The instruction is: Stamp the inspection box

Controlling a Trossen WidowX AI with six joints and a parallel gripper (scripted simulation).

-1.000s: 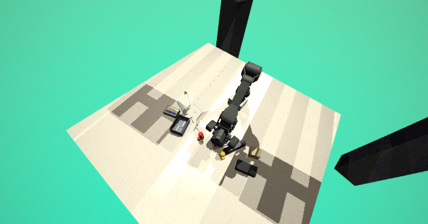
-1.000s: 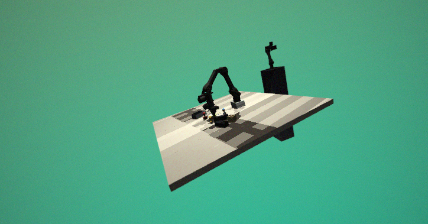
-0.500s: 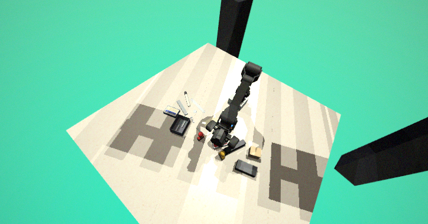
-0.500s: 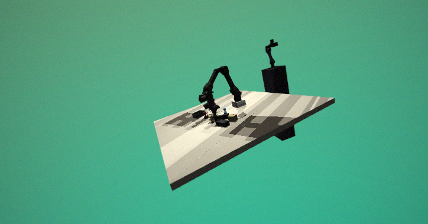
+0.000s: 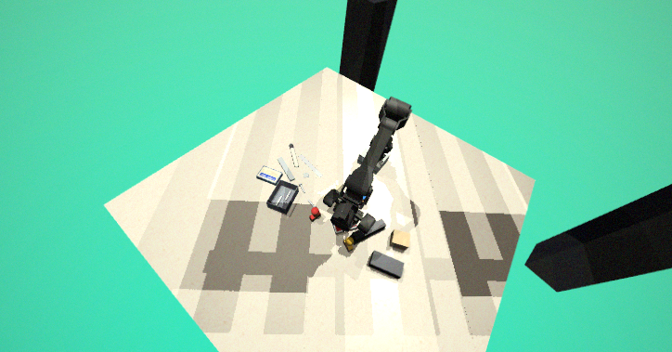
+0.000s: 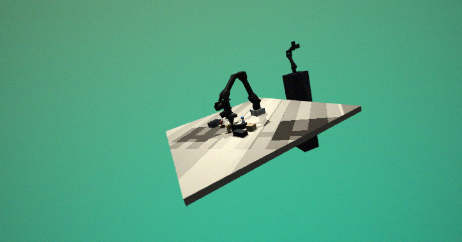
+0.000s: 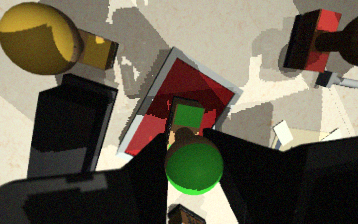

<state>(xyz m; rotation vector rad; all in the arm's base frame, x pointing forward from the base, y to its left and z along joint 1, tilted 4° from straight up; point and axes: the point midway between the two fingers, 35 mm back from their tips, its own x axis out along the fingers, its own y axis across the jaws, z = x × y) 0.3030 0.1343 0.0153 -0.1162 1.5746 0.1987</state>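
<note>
The red ink pad is 30 mm below my gripper tip. Also, from my gripper tip: yellow-knobbed stamp (70 mm to the left, 50 mm ahead, 20 mm below); dark bar (80 mm to the left, 40 mm behind, 20 mm below); green-knobbed stamp (right at my gripper tip).
</note>
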